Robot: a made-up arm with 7 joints.
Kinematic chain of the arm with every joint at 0, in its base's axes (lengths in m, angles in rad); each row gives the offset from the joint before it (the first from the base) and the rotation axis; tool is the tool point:
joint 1: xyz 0 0 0.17 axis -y
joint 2: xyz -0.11 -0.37 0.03 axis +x
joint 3: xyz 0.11 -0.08 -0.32 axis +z
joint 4: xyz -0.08 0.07 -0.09 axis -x
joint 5: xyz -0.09 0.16 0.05 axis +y
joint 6: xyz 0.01 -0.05 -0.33 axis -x
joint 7: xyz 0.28 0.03 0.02 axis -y
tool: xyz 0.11 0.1 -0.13
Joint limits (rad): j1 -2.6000..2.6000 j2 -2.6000..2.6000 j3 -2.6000..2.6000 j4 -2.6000..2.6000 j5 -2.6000..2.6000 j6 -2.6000..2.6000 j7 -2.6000..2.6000
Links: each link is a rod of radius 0.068 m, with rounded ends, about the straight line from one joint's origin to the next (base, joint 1, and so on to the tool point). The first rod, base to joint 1, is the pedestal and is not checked.
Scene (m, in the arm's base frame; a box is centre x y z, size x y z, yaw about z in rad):
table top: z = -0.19
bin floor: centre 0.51 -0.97 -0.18 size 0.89 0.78 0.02 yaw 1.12
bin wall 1: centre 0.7 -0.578 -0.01 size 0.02 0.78 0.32 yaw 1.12
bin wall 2: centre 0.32 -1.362 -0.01 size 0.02 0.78 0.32 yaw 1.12
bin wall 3: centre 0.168 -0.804 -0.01 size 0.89 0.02 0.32 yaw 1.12
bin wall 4: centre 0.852 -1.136 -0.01 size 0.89 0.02 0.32 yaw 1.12
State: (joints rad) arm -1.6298 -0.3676 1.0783 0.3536 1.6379 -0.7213 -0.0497
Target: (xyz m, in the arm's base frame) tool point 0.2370 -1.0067 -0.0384
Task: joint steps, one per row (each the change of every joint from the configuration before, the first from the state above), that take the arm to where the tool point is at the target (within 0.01 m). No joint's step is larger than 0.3 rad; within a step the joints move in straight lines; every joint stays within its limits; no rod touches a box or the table.
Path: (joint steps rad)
1: 0.0990 -0.1126 -0.0869 0.2743 -0.0160 -0.0946 0.1106
2: 0.0991 -0.1127 -0.0868 0.2743 -0.0159 -0.0946 0.1106
3: 0.0990 -0.1126 -0.0869 0.2744 -0.0160 -0.0947 0.1107
4: 0.0991 -0.1126 -0.0869 0.2743 -0.0159 -0.0946 0.1106
5: 0.0990 -0.1126 -0.0869 0.2743 -0.0160 -0.0946 0.1106
6: 0.0991 -0.1127 -0.0868 0.2743 -0.0159 -0.0946 0.1106
7: -0.1595 0.0087 0.2438 -0.0778 -0.1751 0.0235 -0.0255
8: -0.1594 0.0087 0.2438 -0.0778 -0.1751 0.0235 -0.0255

